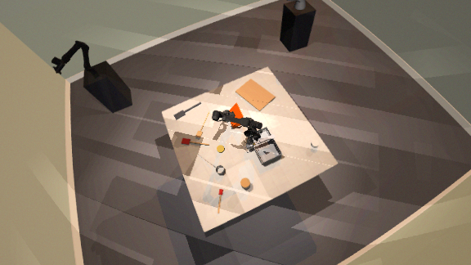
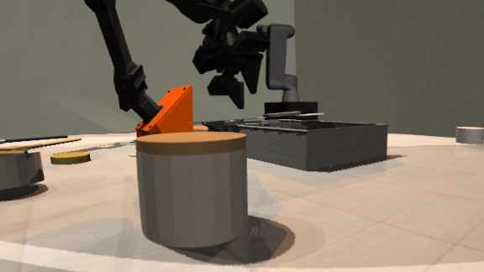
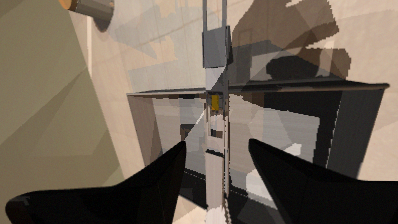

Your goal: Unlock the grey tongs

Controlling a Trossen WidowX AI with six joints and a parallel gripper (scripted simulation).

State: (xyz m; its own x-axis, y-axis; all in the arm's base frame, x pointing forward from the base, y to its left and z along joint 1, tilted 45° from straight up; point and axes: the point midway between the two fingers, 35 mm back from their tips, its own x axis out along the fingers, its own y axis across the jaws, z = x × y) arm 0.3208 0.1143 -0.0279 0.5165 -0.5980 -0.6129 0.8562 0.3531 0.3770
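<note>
My gripper tip is now 40 mm above the yellow lock piece, 30 mm to the left of it and 20 mm short of it. From my gripper tip the other things lie so: cork-topped canister: 310 mm ahead, 230 mm to the right, 70 mm below; then roasting tin: 70 mm below, 60 mm to the left, 50 mm ahead; then yellow disc: 320 mm to the right, 90 mm below, 90 mm behind.
</note>
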